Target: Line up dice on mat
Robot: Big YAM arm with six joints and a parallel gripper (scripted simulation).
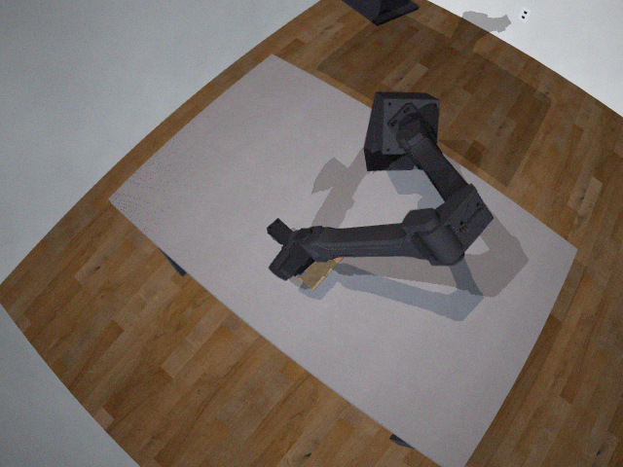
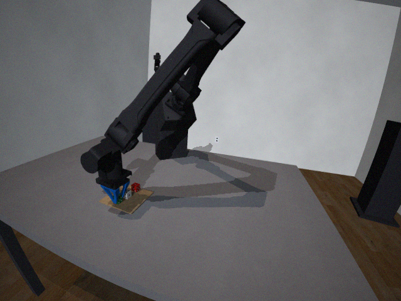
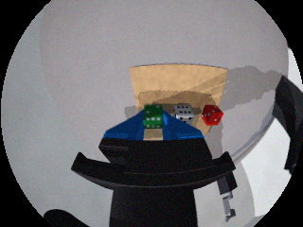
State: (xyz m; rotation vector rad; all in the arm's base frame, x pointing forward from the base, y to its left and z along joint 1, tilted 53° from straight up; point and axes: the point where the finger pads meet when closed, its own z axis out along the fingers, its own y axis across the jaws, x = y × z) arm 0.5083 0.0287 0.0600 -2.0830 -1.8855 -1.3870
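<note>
Right now my hand is right at the green die. From my hand the other things lie so: tan mat 4 cm behind, 1 cm to the right, 2 cm below; red die 10 cm behind, 1 cm to the right; white die 4 cm behind.
</note>
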